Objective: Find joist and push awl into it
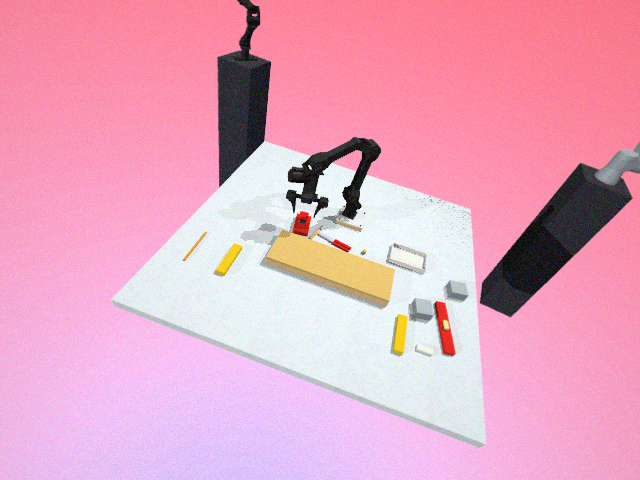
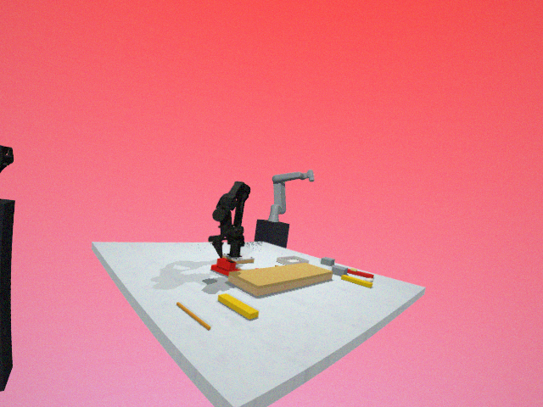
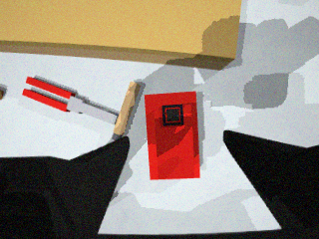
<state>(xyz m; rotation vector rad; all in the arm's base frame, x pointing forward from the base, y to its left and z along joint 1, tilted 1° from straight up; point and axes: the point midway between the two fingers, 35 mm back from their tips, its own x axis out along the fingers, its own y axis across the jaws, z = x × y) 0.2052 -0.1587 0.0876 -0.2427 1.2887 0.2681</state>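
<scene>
The red stud finder lies 30 mm below my gripper tip and 10 mm ahead of it. From my gripper tip the other things lie so: awl (80 mm to the left, 70 mm below, 20 mm behind); then orange pencil (370 mm ahead, 300 mm to the right, 70 mm below); then red-handled tool (160 mm to the left, 70 mm below).
</scene>
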